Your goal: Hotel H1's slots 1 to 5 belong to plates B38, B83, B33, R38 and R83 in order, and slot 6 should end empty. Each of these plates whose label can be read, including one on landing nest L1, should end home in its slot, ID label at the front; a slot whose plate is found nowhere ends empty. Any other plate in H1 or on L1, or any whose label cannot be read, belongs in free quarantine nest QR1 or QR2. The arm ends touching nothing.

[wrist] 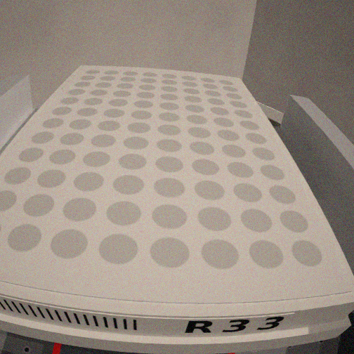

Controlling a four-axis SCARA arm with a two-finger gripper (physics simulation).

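Note:
A white plate point(169, 197) with rows of grey round wells fills most of the wrist view. Its front edge, nearest the camera, bears a barcode and the black label R33 point(235, 326). My gripper point(156, 101) is shut on this plate, with one finger along its left side and one along its right side. The plate looks level between the fingers. Hotel H1, landing nest L1 and the quarantine nests cannot be made out in this view.
A dark surface with small holes and red marks point(56, 348) shows under the plate's front edge. Plain grey walls point(160, 32) stand behind the plate. A small pale strip point(269, 111) shows beside the right finger.

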